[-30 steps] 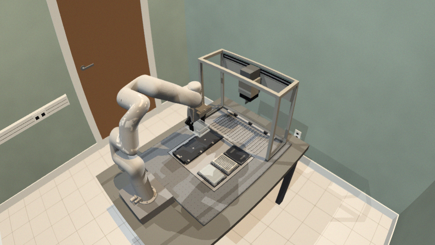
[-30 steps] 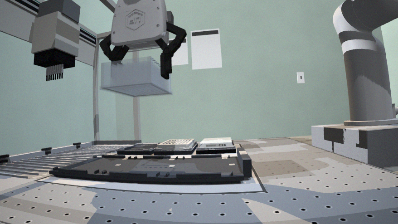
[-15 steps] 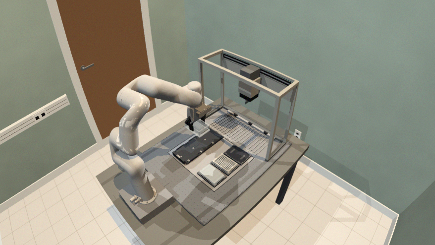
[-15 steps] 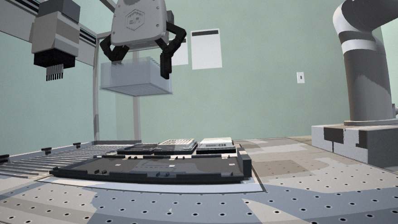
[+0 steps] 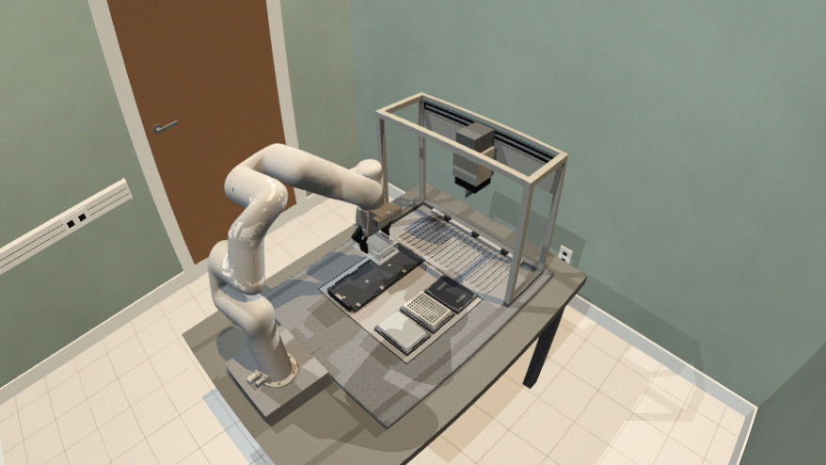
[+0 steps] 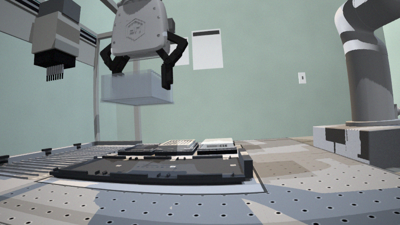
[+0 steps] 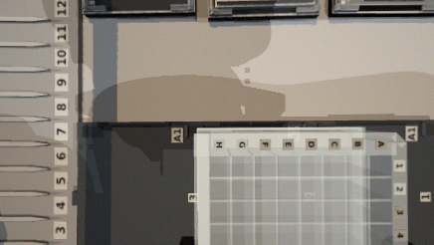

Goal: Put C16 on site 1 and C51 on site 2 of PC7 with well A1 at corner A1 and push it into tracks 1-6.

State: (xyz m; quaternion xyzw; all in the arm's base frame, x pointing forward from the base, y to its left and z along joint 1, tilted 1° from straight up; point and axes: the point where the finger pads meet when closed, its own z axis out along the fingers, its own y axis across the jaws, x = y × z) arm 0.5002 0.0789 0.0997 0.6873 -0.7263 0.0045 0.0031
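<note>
The carrier PC7 lies 14 cm below my hand and 1 cm behind it. Also, from my hand: 384-well plate C16: 22 cm to the right, 13 cm below, 13 cm behind; nest S3: 24 cm to the right, 15 cm below, 9 cm ahead; nest S1: 22 cm to the right, 15 cm below, 13 cm behind.
</note>
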